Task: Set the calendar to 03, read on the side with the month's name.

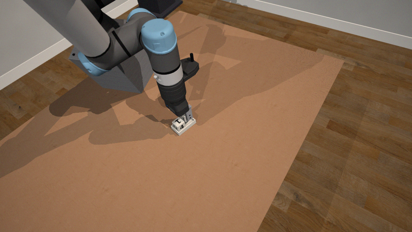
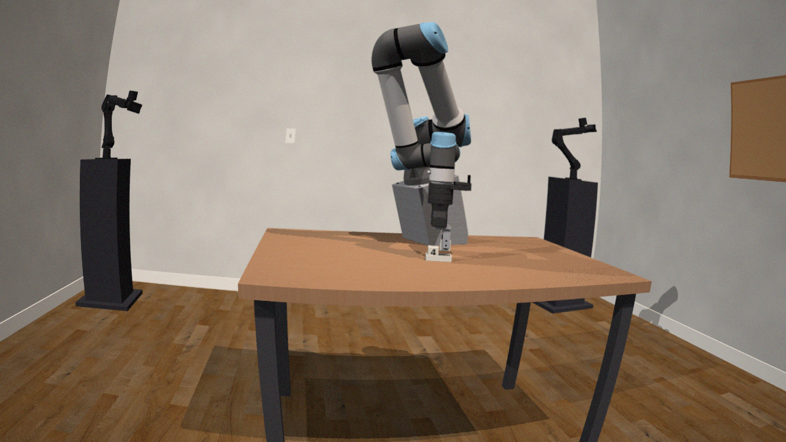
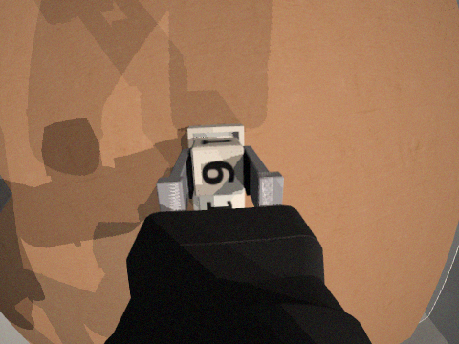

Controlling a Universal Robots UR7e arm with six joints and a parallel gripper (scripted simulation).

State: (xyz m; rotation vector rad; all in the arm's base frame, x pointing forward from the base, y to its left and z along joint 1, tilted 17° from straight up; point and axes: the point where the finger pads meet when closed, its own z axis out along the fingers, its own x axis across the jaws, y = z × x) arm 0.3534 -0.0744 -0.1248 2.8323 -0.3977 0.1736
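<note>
My hand is 10 mm past the white tray, 20 mm to the left of it and 50 mm above it.
</note>
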